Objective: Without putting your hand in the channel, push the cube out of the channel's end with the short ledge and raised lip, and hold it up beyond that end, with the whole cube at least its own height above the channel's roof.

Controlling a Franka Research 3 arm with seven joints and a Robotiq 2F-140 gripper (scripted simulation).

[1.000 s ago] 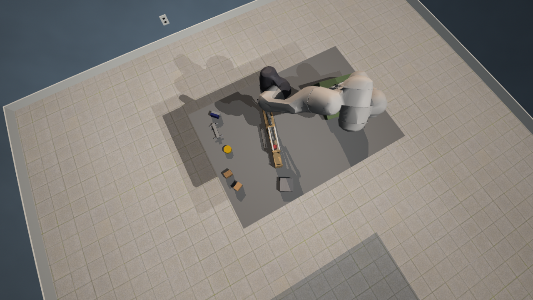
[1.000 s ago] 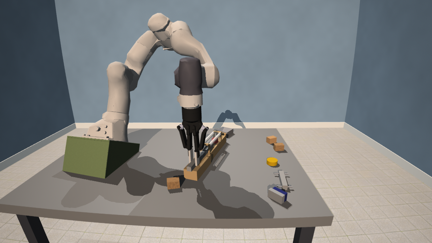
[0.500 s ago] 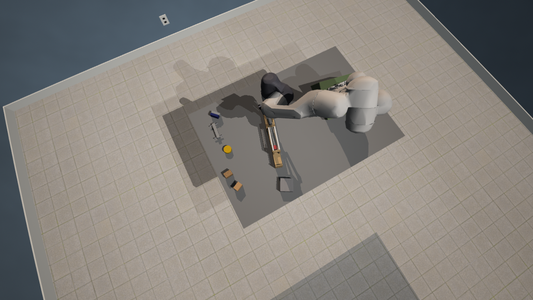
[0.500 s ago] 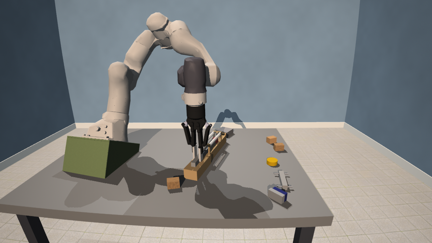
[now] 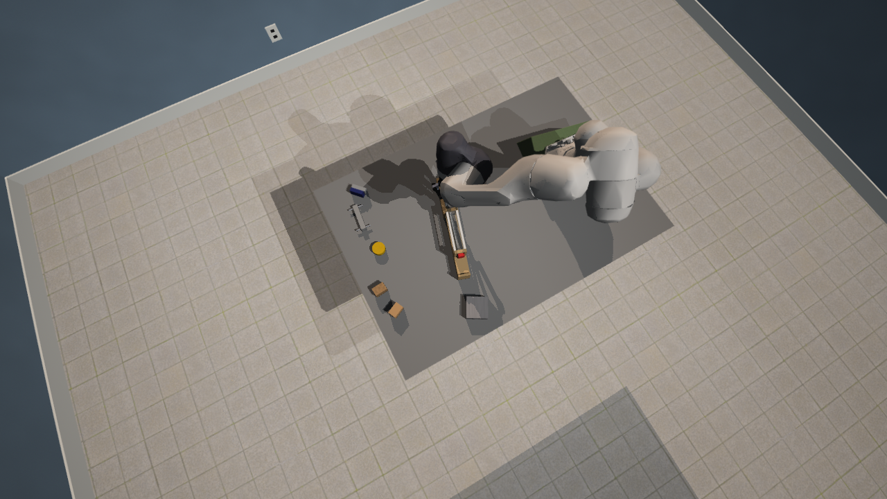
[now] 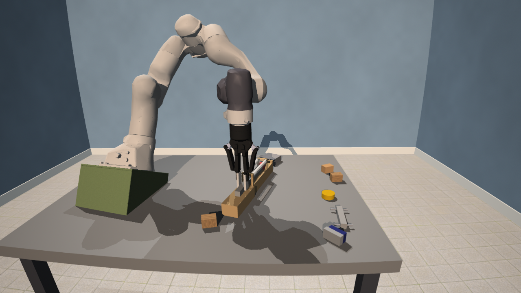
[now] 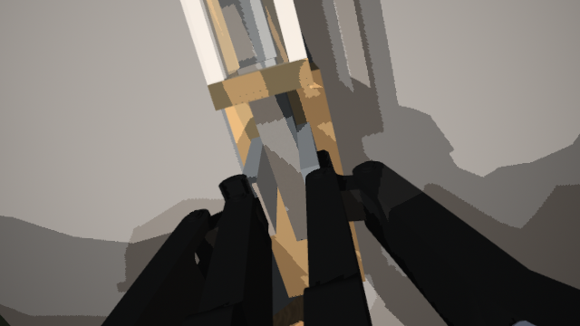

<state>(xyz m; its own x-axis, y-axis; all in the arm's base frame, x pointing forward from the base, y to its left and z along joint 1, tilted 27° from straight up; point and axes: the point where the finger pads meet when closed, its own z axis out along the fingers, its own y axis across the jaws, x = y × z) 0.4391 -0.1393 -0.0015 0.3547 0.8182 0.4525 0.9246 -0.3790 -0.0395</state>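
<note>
The long wooden channel lies 12 cm to the left of my hand, 5 cm ahead of it and 3 cm below it. Also, from my hand: short grey bar: 3 cm below; then red cube: 20 cm to the left, 8 cm ahead, 3 cm below; then long grey bar: 12 cm to the left, 5 cm ahead, 3 cm below.
</note>
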